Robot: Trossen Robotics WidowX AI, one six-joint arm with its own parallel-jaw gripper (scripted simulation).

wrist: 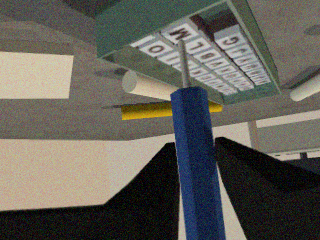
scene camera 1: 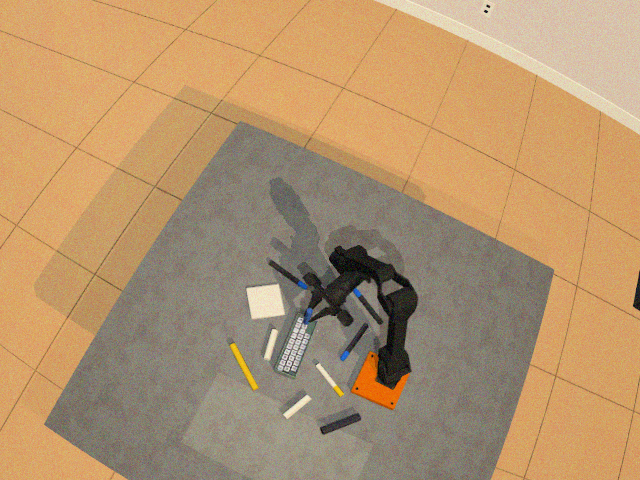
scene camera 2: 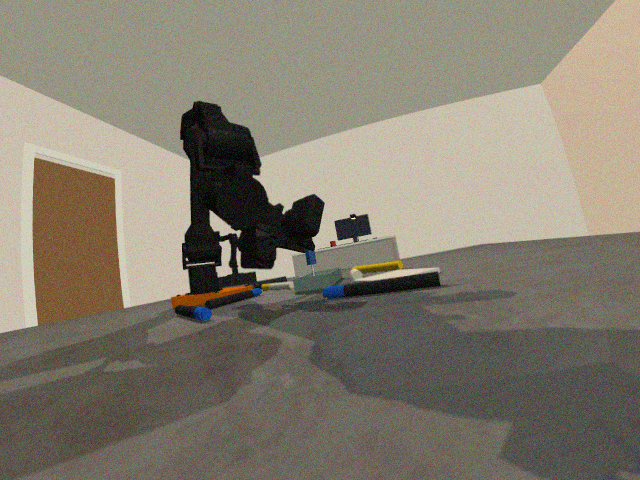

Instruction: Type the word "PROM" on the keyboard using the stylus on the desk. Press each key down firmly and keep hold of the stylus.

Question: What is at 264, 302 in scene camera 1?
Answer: A white pad.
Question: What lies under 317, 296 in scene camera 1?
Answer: My gripper.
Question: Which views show my gripper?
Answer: The wrist view, scene camera 1 and scene camera 2: all of them.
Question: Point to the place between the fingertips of my gripper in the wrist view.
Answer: At 195, 148
